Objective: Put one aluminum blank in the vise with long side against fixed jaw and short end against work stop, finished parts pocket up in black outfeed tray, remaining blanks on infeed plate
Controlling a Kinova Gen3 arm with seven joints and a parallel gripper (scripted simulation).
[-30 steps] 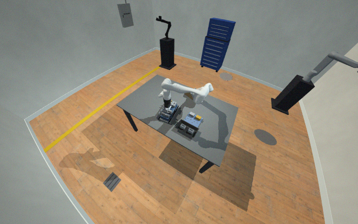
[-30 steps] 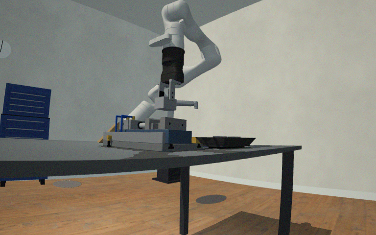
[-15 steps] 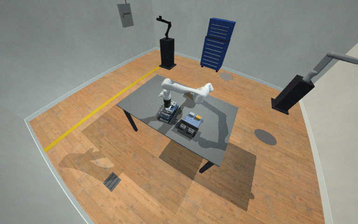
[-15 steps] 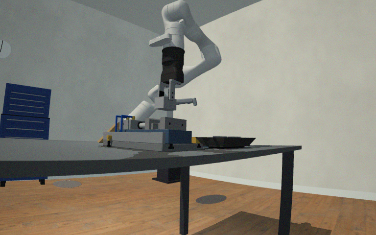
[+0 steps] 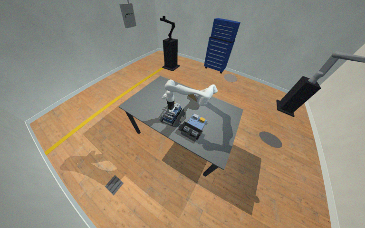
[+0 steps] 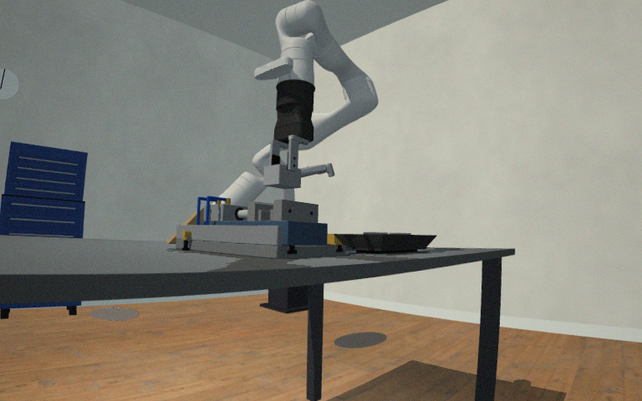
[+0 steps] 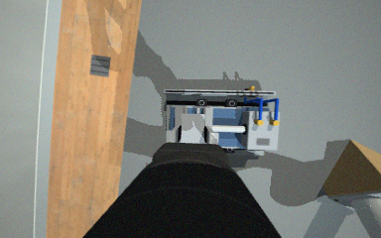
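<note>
My gripper is now 3 cm above the gray blank. The rest, counted from my hand: yellow brass blank (36 cm to the left, 17 cm behind, 15 cm below).
</note>
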